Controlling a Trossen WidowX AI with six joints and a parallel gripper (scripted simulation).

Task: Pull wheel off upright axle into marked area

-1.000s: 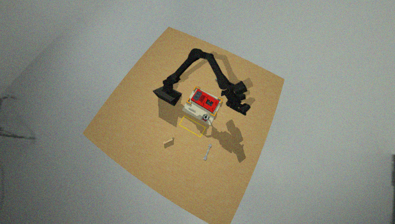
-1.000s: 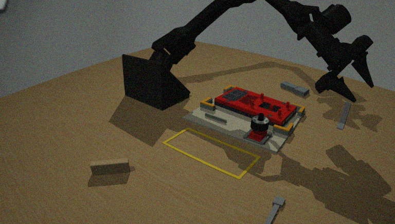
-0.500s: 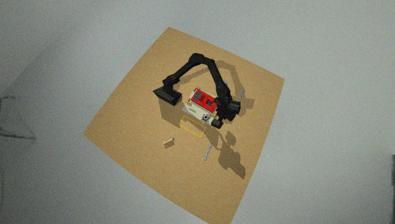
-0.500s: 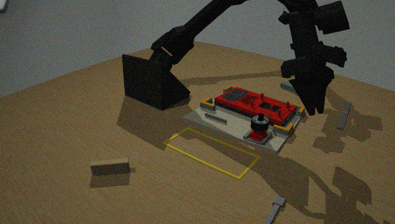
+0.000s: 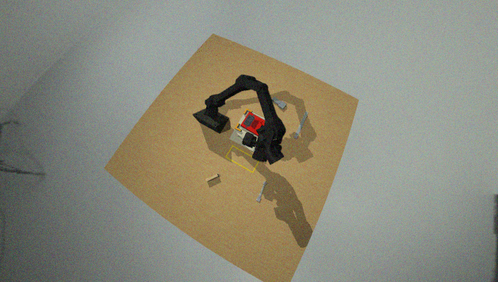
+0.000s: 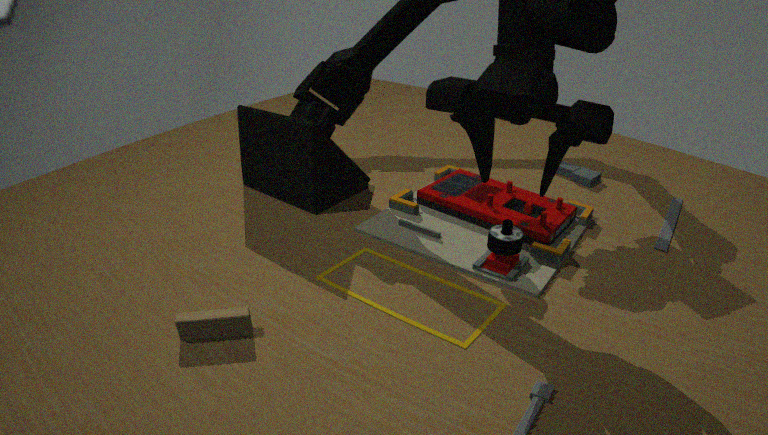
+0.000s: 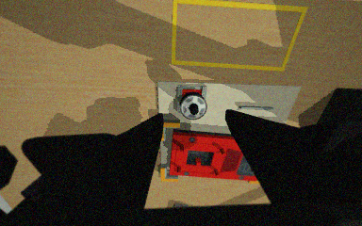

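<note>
The grey baseplate lies 11 cm to the left of my gripper tip, 10 cm below it and 5 cm behind it. From my gripper tip the other things lie so: tan block (25 cm to the right, 19 cm behind, 9 cm below).
</note>
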